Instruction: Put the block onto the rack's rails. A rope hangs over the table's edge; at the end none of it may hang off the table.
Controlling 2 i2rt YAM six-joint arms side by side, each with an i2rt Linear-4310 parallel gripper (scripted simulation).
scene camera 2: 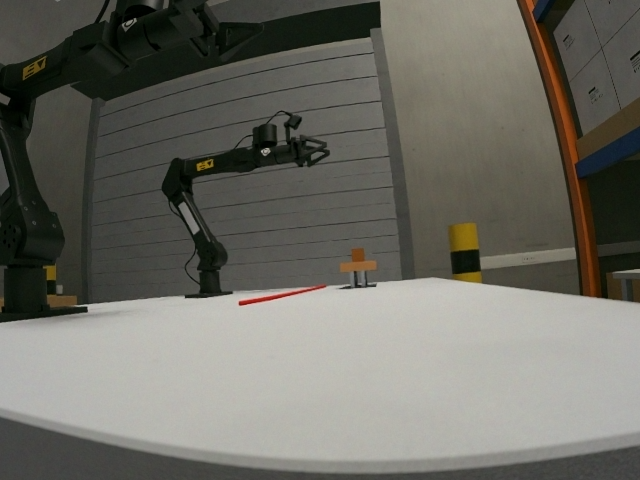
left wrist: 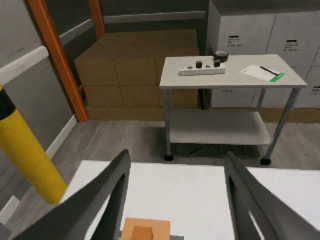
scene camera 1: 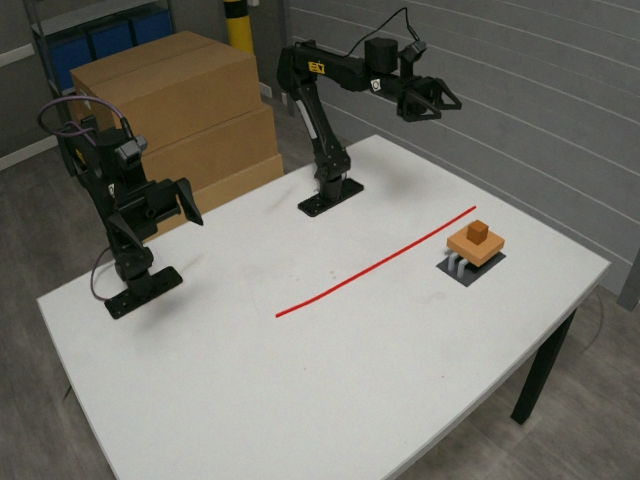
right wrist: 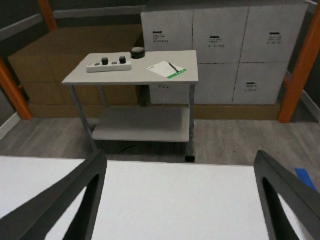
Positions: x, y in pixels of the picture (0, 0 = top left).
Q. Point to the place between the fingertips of my left gripper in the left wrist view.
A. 175, 156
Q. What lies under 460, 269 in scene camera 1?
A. A rack.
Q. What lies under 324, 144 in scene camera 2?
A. My left gripper.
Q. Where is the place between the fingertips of my right gripper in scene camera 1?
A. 173, 237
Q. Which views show my left gripper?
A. Scene camera 2, the left wrist view and scene camera 1 only.
